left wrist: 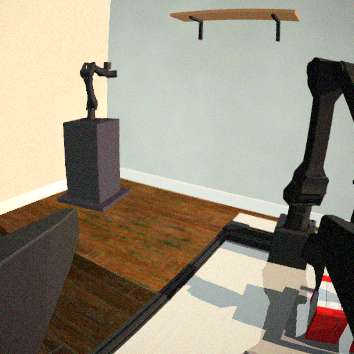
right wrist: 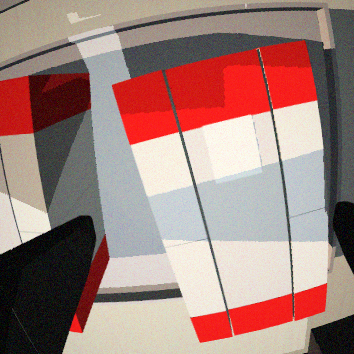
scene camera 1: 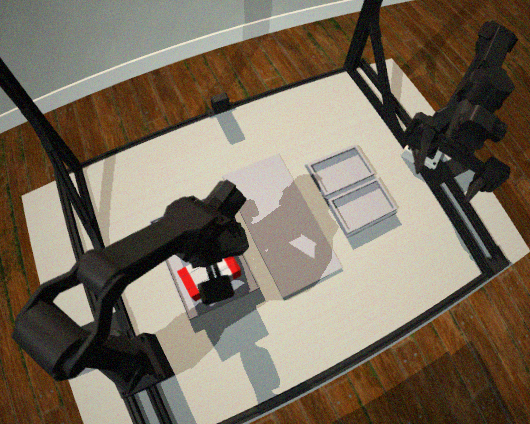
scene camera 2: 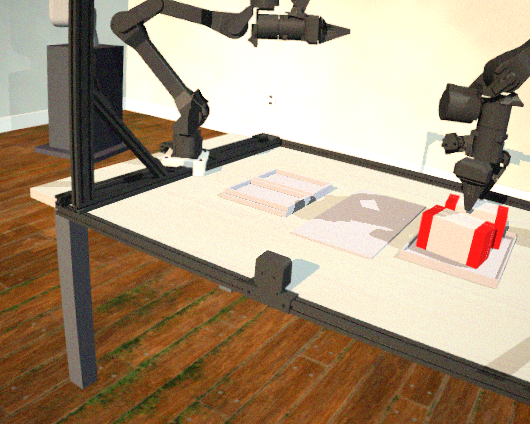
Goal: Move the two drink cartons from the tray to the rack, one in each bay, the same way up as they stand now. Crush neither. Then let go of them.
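Seen in the pictures: left gripper, between the fingertips: (left wrist: 203, 225) (scene camera 1: 442, 187) (scene camera 2: 347, 30); right gripper, between the fingertips: (right wrist: 218, 222) (scene camera 1: 208, 264) (scene camera 2: 474, 204); left arm's base, origin of its link: (scene camera 2: 186, 154); right arm's base, origin of its link: (left wrist: 296, 224) (scene camera 1: 132, 365).
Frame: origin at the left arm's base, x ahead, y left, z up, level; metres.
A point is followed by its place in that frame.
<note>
Two white drink cartons with red ends lie in the shallow grey tray (scene camera 1: 251, 281) {x 0.570, y -0.207, z -0.030 m} (scene camera 2: 428, 260) {x 0.483, y -0.428, z -0.023 m}. One carton (scene camera 1: 197, 274) {x 0.632, y -0.303, z 0.037 m} (scene camera 2: 450, 236) (right wrist: 228, 189) {x 0.595, y -0.285, z 0.038 m} (left wrist: 324, 324) {x 0.561, y -0.255, z 0.015 m} fills the right wrist view. The other carton (right wrist: 21, 140) (scene camera 2: 452, 201) lies beside it and is hidden under the arm in scene camera 1. My right gripper (scene camera 1: 214, 278) (scene camera 2: 469, 199) {x 0.601, y -0.295, z 0.040 m} (right wrist: 218, 222) {x 0.601, y -0.295, z 0.040 m} is open and hangs low over the first carton, one finger on each long side, apart from it. My left gripper (scene camera 1: 425, 160) (scene camera 2: 335, 30) {x 0.350, y -0.001, z 0.326 m} (left wrist: 203, 225) {x 0.350, y -0.001, z 0.326 m} is open, empty and high up at the table's side. The two-bay rack (scene camera 1: 350, 187) {x 0.231, y -0.127, z -0.026 m} (scene camera 2: 280, 191) {x 0.230, y -0.139, z -0.024 m} holds nothing.
A flat pale mat (scene camera 1: 263, 181) {x 0.340, y -0.322, z -0.032 m} (scene camera 2: 364, 223) {x 0.397, y -0.263, z -0.032 m} lies between the tray and the rack. A black frame runs round the table, with a small block (scene camera 1: 219, 102) {x 0.225, y -0.541, z 0.013 m} (scene camera 2: 272, 269) {x 0.211, y -0.561, z 0.006 m} on one edge. A black upright post (scene camera 2: 80, 105) {x -0.148, y -0.323, z 0.169 m} stands at a corner.
</note>
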